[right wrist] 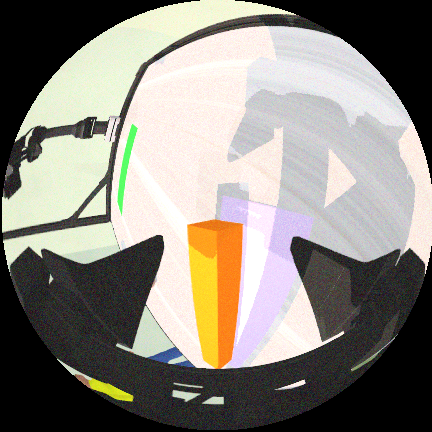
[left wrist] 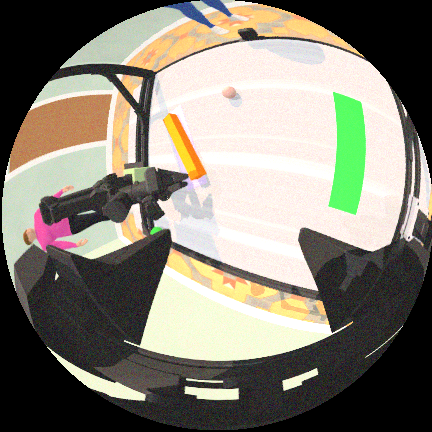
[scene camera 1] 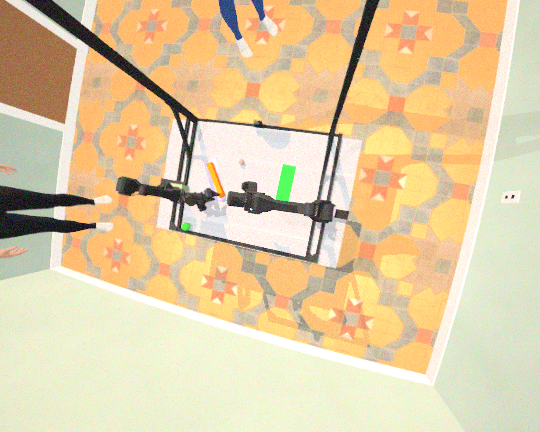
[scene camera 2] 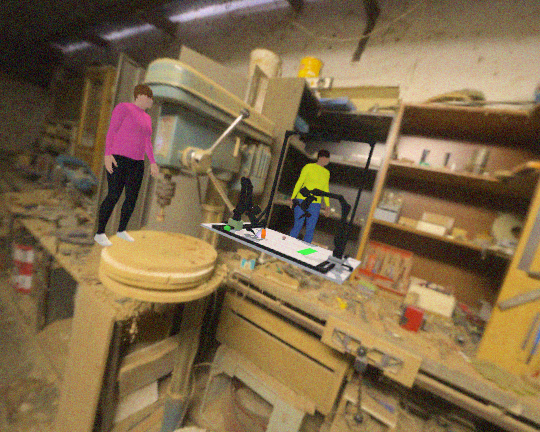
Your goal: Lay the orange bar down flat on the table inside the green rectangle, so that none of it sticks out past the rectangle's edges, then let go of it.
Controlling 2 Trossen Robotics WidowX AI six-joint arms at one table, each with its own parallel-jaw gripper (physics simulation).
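Frame: origin at the left arm's base, x down, y right, z back, level; metres.
Seen in the pictures: left gripper, fingertip midpoint: (left wrist: pixel 237 235) (scene camera 2: pixel 294 215); right gripper, fingertip midpoint: (right wrist: pixel 229 243) (left wrist: pixel 187 179) (scene camera 1: pixel 217 197) (scene camera 2: pixel 260 233); left arm's base at its link origin: (right wrist: pixel 106 127) (scene camera 2: pixel 337 256); right arm's base at its link origin: (left wrist: pixel 128 181) (scene camera 2: pixel 236 219).
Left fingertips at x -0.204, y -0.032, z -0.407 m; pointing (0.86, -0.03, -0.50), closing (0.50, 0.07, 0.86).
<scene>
Pixels of each thing's top centre, then the offset from my left fingertips to it. "spot": a spot on its surface instead.
- orange bar at its top centre: (right wrist: pixel 206 328) (left wrist: pixel 178 142) (scene camera 1: pixel 214 179) (scene camera 2: pixel 263 231) dx +0.234, dy +0.076, dz -0.291 m
- pale lavender patch at a spot on its surface: (right wrist: pixel 275 280) spot: dx +0.266, dy -0.012, dz -0.293 m
- green rectangle at a spot on its surface: (left wrist: pixel 350 152) (right wrist: pixel 123 168) (scene camera 2: pixel 307 251) spot: dx +0.266, dy +0.106, dz +0.143 m
- small pink ball at its top centre: (left wrist: pixel 225 89) (scene camera 1: pixel 240 161) (scene camera 2: pixel 284 235) dx +0.232, dy +0.215, dz -0.149 m
- green ball at its top centre: (scene camera 1: pixel 183 226) (scene camera 2: pixel 227 225) dx +0.213, dy -0.263, dz -0.429 m
The orange bar (scene camera 1: pixel 215 177) (scene camera 2: pixel 263 233) (left wrist: pixel 185 145) (right wrist: pixel 227 290) lies flat over a pale lavender patch (right wrist: pixel 275 280), apart from the green rectangle (scene camera 1: pixel 286 181) (scene camera 2: pixel 307 251) (left wrist: pixel 350 152) (right wrist: pixel 126 172). The rectangle is bare in the left wrist view. My right gripper (left wrist: pixel 187 179) (right wrist: pixel 229 243) is open at the bar's nearer end; the bar shows between the spread fingers in the right wrist view but is not gripped. How low the fingertips are is hard to tell. My left gripper (left wrist: pixel 237 235) is open and empty, raised above the table, away from the bar.
A small pink ball (scene camera 1: pixel 241 162) (scene camera 2: pixel 284 238) (left wrist: pixel 229 92) rests between the bar and the rectangle, toward the far edge. A green ball (scene camera 1: pixel 186 226) (scene camera 2: pixel 227 228) lies at a table corner near the right arm. A black frame (left wrist: pixel 144 112) runs around the table.
</scene>
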